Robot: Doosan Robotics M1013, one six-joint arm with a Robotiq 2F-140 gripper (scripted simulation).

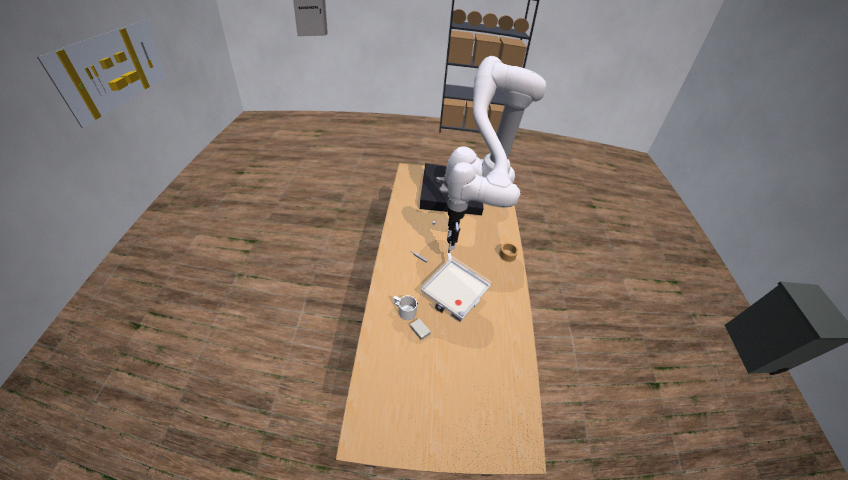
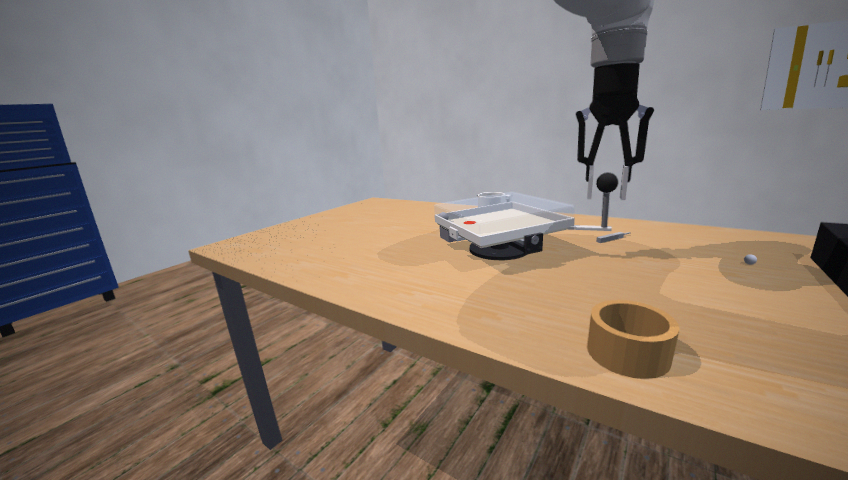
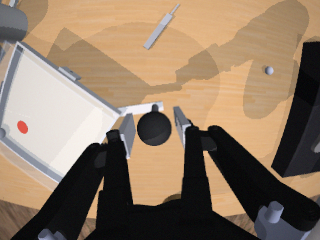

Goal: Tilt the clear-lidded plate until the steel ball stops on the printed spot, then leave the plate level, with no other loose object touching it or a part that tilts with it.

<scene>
One and the same spot on a clear-lidded plate: (image 2: 485,221) is (image 1: 488,280).
</scene>
